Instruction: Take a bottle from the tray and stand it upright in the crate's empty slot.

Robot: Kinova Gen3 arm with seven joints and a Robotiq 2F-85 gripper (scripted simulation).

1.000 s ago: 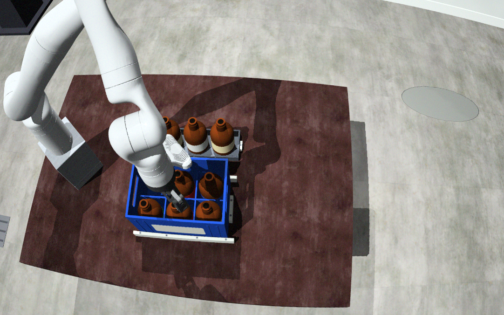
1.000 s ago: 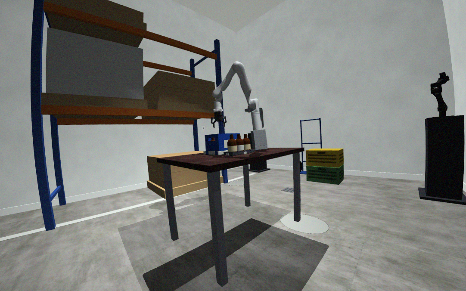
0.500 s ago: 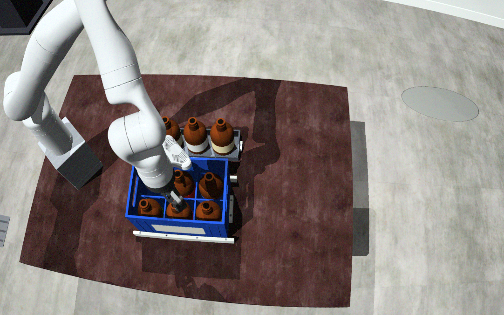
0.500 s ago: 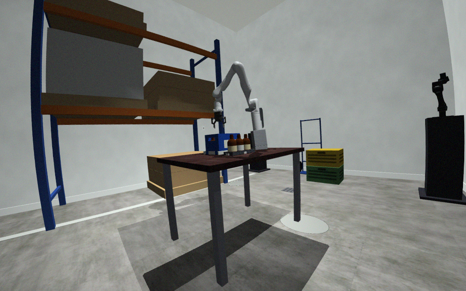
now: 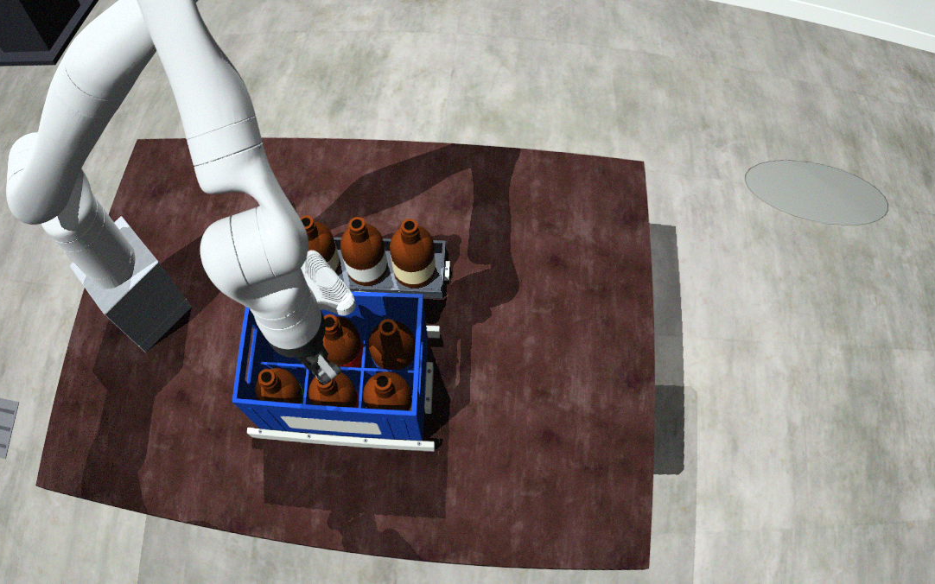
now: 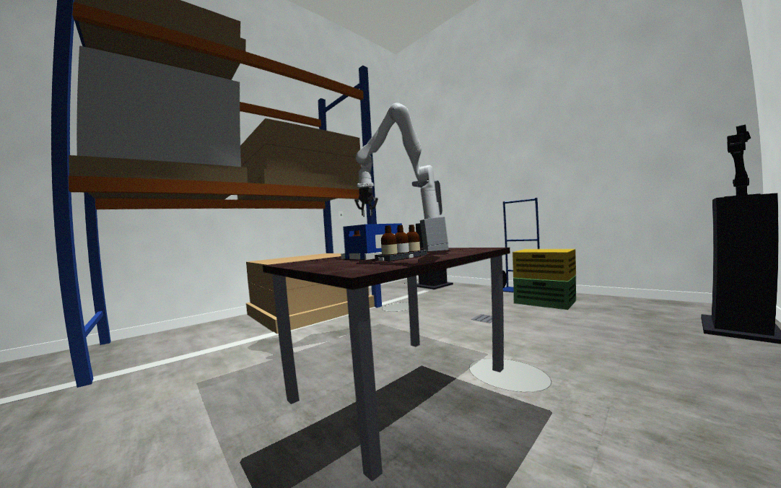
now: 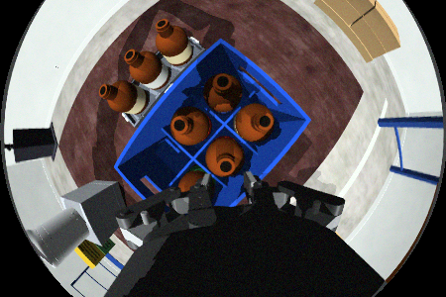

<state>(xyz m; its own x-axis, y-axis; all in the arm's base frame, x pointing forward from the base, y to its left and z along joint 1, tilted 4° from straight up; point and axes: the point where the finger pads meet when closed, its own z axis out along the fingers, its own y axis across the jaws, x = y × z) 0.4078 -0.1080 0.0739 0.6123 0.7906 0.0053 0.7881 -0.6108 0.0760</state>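
The brown bottle lies 260 mm to the left of my hand, 160 mm below it and 10 mm behind it. Round my hand: grey tray 260 mm to the left, 230 mm below, 10 mm behind; then crate 160 mm below, 40 mm to the left.
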